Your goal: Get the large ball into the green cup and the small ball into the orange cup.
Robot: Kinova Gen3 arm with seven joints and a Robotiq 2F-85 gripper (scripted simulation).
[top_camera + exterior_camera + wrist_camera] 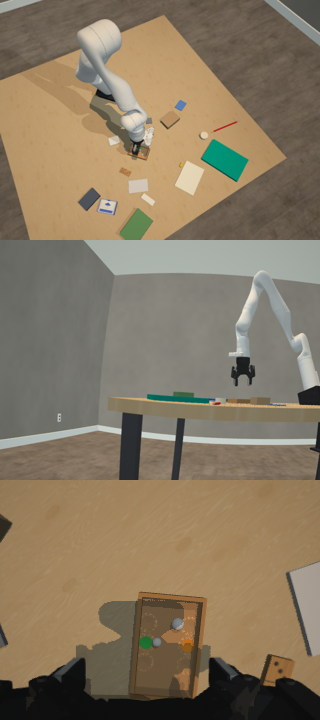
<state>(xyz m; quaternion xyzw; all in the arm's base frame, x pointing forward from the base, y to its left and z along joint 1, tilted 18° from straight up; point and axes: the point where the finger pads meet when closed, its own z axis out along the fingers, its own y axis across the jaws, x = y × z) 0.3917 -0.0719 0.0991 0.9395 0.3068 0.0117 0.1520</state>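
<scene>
The covered wooden puzzle lies 9 cm below my hand, 2 cm to the right of it and 1 cm ahead of it. From my hand the other things lie so: grey square: 15 cm to the left, 10 cm behind, 9 cm below; grey card: 14 cm to the right, 14 cm ahead, 9 cm below; white card: 14 cm behind, 9 cm below, 8 cm to the right.
</scene>
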